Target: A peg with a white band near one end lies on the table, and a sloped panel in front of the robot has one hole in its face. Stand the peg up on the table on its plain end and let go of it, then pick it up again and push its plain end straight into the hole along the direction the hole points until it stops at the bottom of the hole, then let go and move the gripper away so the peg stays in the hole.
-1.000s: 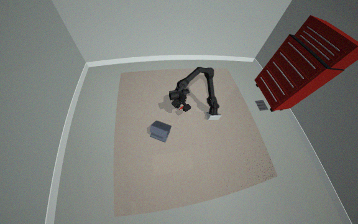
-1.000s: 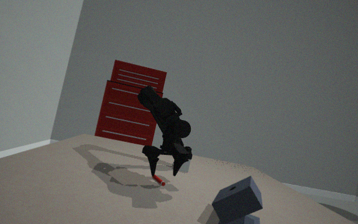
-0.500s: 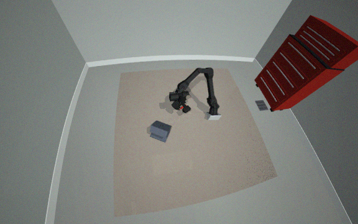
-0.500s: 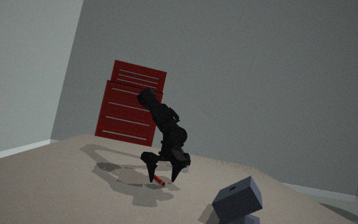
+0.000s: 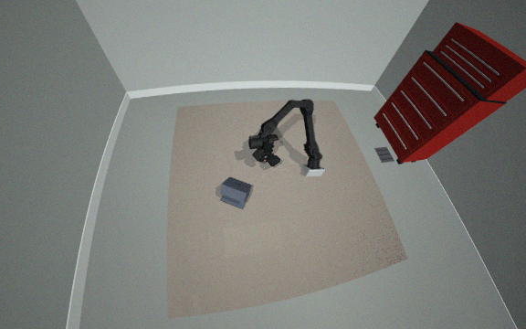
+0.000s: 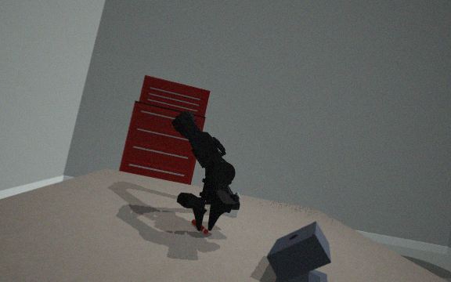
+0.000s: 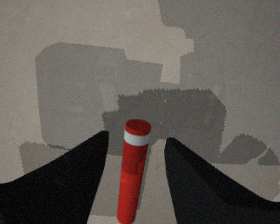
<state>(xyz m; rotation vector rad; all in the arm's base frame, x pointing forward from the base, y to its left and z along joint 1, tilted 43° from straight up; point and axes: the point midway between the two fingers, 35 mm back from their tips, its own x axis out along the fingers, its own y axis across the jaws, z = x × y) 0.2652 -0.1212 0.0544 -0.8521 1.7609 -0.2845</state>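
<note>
The red peg lies 10 mm behind my gripper tip. Also, from my gripper tip: grey sloped panel: 200 mm ahead, 180 mm to the left, 60 mm above.
</note>
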